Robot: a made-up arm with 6 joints.
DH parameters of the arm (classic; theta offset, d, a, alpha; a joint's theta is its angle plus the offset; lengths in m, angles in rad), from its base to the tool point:
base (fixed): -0.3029 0 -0.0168 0
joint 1: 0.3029 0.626 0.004 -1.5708
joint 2: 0.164 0 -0.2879 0
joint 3: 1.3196 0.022 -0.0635 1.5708
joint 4: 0 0.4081 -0.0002 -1.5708
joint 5: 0 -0.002 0.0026 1.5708
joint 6: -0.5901 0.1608 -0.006 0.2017
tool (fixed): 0.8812 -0.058 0 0
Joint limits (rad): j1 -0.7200..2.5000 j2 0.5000..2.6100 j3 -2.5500..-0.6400 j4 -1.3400..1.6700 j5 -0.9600..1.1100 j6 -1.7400..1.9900
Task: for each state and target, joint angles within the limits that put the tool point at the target. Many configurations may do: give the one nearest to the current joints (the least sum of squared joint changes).
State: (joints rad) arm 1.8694 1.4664 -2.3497 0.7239 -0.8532 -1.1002
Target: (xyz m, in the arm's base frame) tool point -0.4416 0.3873 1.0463
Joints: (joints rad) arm 2.4481 1.7141 -1.6920 0.7507 -0.8333 -1.1049
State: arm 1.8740 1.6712 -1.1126 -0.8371 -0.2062 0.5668
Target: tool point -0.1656 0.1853 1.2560
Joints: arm 2.0287 0.9451 -1.5136 -0.8233 -0.3123 0.5796
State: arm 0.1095 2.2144 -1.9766 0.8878 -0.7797 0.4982
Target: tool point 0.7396 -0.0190 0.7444
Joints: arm -0.0034 2.4619 -2.0980 0.8616 -0.6645 0.4829
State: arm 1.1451 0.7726 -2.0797 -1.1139 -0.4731 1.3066
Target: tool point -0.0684 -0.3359 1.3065
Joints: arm 1.6149 0.5529 -2.1195 -1.0885 -0.4024 1.3098
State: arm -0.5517 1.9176 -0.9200 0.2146 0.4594 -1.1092
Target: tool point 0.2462 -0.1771 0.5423
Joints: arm -0.7084 1.6117 -0.6400 0.0851 1.0739 -1.1483
